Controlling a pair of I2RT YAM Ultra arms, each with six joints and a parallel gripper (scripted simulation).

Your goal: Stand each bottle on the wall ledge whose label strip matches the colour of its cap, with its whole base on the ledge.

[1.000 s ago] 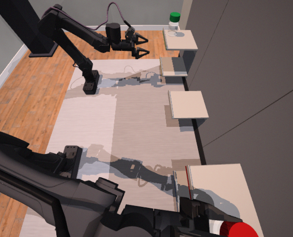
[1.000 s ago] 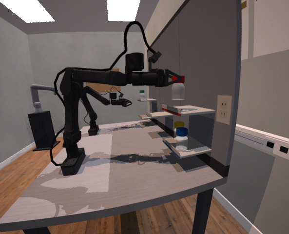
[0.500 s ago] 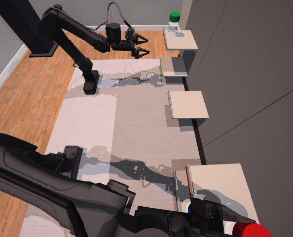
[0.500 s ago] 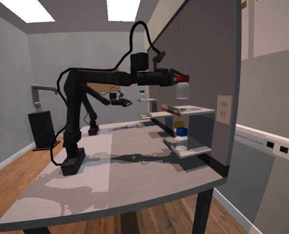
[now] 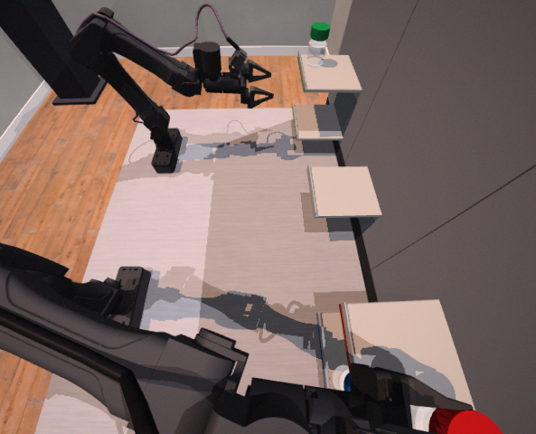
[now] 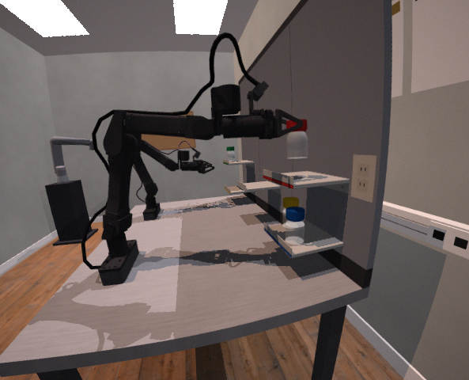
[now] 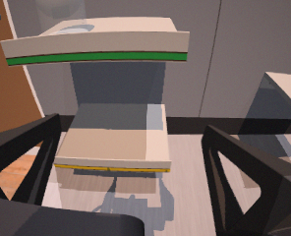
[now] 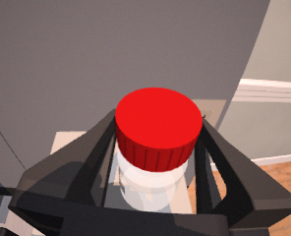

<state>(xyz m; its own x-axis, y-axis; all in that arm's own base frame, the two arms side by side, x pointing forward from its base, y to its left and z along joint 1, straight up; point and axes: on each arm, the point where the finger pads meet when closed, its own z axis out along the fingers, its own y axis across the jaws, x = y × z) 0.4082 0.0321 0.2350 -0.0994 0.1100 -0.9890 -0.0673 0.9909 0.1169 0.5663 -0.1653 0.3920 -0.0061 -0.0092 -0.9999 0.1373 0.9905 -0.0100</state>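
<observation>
Now: right hand 29 cm above the yellow-capped bottle, 10 cm to the right of it and 4 cm short of it. The rest, counted from my right hand: grey wall panel 45 cm to the left, 14 cm ahead, 1 cm above; then blue-capped bottle 29 cm below; then red-capped bottle 5 cm below.
</observation>
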